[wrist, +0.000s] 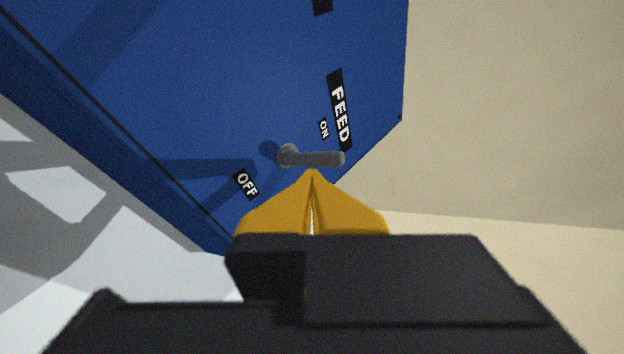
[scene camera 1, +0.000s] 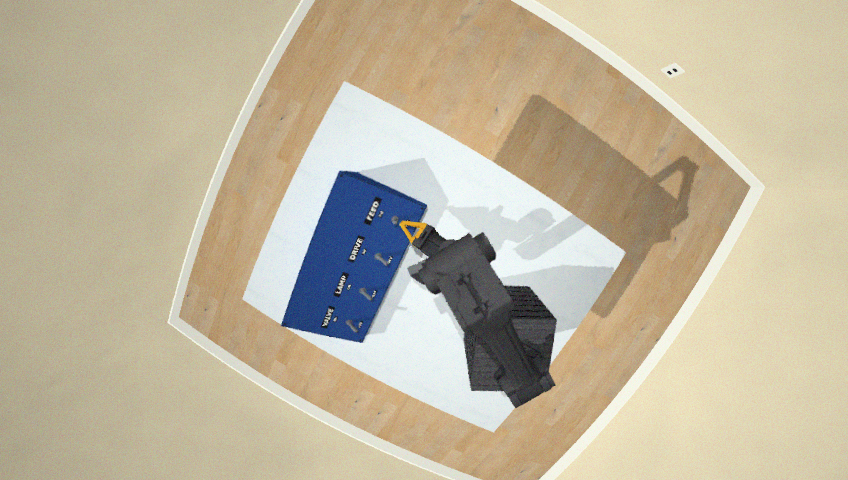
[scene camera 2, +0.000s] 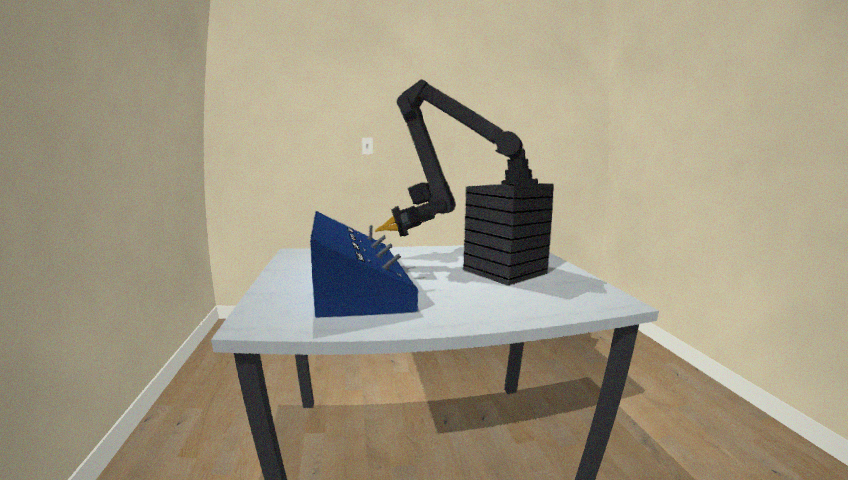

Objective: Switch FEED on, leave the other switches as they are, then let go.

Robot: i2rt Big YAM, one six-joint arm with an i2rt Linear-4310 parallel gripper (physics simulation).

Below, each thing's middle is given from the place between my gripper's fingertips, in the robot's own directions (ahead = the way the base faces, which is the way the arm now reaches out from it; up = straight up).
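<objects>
There is a blue sloped switch panel [scene camera 1: 356, 226], 7 cm ahead of my hand, 19 cm to the left of it and 4 cm below it. My gripper is 1 cm short of the feed lever [wrist: 316, 158]. Going by their middles, of the things named here the feed lever is the nearest to my gripper.
</objects>
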